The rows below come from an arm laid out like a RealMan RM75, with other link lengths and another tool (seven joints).
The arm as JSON. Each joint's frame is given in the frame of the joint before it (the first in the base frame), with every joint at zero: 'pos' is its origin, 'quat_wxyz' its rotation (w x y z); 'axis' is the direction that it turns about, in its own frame. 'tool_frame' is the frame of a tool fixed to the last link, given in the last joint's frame.
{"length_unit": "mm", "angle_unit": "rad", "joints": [
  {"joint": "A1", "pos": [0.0, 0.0, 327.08], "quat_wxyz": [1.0, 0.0, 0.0, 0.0], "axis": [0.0, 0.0, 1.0]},
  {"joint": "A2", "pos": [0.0, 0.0, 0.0], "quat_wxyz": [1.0, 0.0, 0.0, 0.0], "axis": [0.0, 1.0, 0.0]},
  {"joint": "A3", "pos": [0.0, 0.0, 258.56], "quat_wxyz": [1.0, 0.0, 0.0, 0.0], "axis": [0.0, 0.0, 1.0]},
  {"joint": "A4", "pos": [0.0, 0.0, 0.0], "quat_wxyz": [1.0, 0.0, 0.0, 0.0], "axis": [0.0, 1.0, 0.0]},
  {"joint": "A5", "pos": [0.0, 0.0, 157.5], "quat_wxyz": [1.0, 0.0, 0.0, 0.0], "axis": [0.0, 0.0, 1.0]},
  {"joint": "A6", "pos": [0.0, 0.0, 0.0], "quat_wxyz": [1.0, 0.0, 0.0, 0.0], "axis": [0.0, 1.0, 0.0]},
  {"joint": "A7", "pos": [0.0, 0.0, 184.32], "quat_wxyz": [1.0, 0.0, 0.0, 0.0], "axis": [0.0, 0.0, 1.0]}
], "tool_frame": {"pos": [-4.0, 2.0, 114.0], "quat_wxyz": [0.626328, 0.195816, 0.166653, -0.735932]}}
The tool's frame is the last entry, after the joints.
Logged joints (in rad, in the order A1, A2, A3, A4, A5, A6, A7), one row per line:
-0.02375, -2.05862, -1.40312, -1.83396, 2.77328, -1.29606, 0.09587
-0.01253, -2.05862, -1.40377, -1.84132, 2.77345, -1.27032, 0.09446
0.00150, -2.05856, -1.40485, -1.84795, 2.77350, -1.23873, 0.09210
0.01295, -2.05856, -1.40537, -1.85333, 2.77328, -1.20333, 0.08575
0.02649, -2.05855, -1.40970, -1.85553, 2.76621, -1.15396, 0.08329
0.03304, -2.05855, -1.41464, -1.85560, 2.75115, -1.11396, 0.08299
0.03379, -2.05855, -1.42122, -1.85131, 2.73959, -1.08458, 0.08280
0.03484, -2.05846, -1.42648, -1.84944, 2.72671, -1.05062, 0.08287
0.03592, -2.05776, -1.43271, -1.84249, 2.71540, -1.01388, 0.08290
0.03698, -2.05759, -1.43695, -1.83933, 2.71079, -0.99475, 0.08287
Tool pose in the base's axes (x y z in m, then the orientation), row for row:
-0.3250, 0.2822, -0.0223, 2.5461, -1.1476, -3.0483
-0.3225, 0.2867, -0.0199, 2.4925, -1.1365, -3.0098
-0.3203, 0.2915, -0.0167, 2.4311, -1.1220, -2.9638
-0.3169, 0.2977, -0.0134, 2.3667, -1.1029, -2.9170
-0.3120, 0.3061, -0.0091, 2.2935, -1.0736, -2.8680
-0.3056, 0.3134, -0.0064, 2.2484, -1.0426, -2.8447
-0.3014, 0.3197, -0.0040, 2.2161, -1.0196, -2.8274
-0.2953, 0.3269, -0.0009, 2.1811, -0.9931, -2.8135
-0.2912, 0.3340, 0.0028, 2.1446, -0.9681, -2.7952
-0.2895, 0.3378, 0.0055, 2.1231, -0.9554, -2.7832
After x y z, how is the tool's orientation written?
As angles about the fixed x, y, z axes (roll, pitch, yaw), in radians.
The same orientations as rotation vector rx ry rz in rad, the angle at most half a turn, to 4 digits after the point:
-0.2904, -1.9325, -0.5298
-0.2836, -1.9327, -0.5608
-0.2726, -1.9327, -0.5964
-0.2599, -1.9336, -0.6369
-0.2447, -1.9375, -0.6904
-0.2347, -1.9479, -0.7353
-0.2256, -1.9546, -0.7681
-0.2188, -1.9618, -0.8082
-0.2083, -1.9657, -0.8468
-0.2016, -1.9657, -0.8678

